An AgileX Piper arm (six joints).
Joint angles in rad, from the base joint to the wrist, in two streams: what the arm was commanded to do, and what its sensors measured. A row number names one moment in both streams.
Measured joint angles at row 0: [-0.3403, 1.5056, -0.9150, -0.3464, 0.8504, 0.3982]
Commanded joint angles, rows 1 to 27: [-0.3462, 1.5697, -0.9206, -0.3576, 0.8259, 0.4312]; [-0.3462, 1.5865, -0.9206, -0.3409, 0.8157, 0.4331]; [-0.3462, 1.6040, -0.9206, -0.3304, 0.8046, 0.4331]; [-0.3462, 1.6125, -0.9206, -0.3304, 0.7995, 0.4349]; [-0.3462, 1.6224, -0.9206, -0.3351, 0.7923, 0.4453]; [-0.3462, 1.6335, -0.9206, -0.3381, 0.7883, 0.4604]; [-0.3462, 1.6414, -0.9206, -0.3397, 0.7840, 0.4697]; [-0.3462, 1.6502, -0.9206, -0.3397, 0.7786, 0.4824]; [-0.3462, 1.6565, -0.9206, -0.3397, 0.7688, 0.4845]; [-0.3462, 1.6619, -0.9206, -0.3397, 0.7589, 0.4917]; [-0.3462, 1.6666, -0.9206, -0.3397, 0.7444, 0.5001]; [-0.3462, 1.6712, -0.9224, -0.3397, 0.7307, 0.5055]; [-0.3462, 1.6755, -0.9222, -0.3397, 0.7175, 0.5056]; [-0.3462, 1.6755, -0.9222, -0.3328, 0.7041, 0.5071]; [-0.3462, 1.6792, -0.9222, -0.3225, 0.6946, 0.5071]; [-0.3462, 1.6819, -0.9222, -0.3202, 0.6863, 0.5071]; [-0.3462, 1.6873, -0.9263, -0.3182, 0.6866, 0.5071]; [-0.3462, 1.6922, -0.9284, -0.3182, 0.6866, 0.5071]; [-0.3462, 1.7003, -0.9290, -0.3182, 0.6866, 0.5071]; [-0.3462, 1.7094, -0.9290, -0.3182, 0.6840, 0.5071]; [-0.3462, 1.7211, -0.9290, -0.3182, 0.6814, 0.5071]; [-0.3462, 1.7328, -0.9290, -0.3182, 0.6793, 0.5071]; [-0.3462, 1.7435, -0.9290, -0.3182, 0.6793, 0.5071]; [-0.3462, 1.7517, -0.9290, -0.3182, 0.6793, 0.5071]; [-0.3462, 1.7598, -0.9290, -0.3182, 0.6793, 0.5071]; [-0.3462, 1.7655, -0.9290, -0.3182, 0.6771, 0.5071]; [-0.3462, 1.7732, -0.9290, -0.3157, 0.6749, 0.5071]
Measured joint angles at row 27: [-0.3403, 1.7470, -0.9238, -0.3177, 0.6901, 0.5052]
